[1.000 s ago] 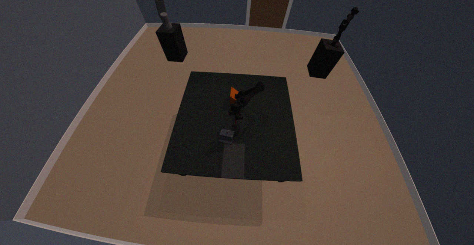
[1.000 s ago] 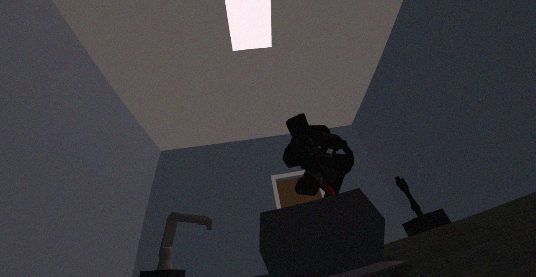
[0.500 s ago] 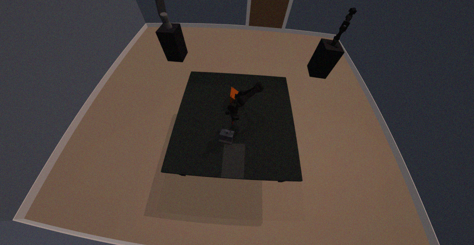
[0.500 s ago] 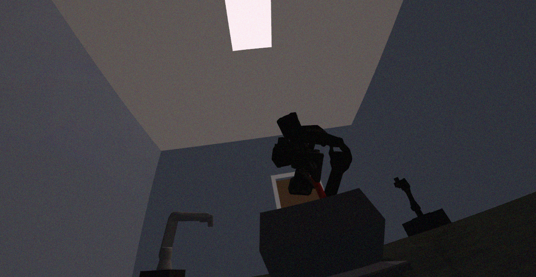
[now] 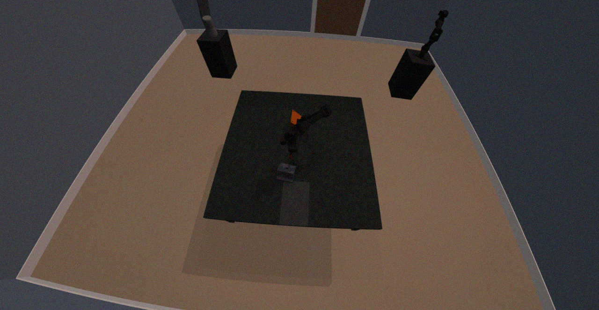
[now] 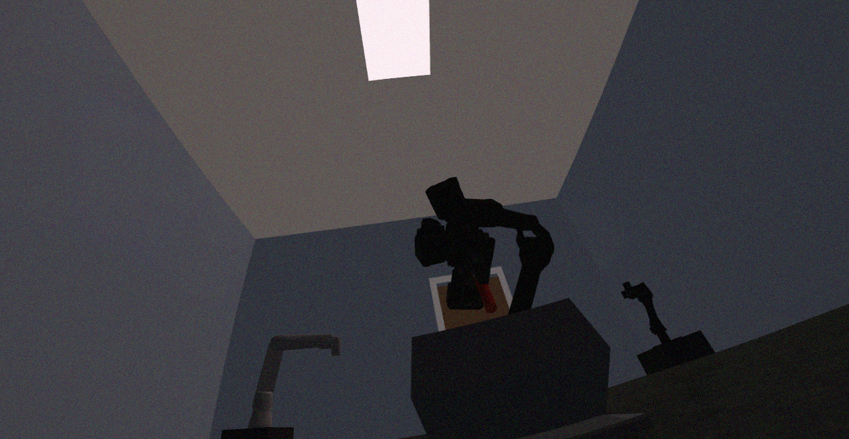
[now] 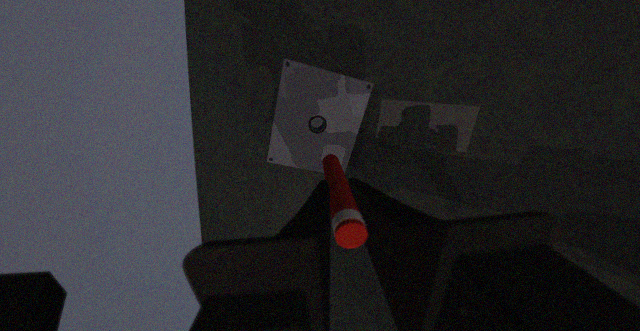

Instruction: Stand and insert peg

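My gripper tip is 90 mm short of the grey sloped panel, 20 mm to the left of it and 130 mm above it. Also, from my gripper tip: red peg (10 mm behind, 10 mm above).
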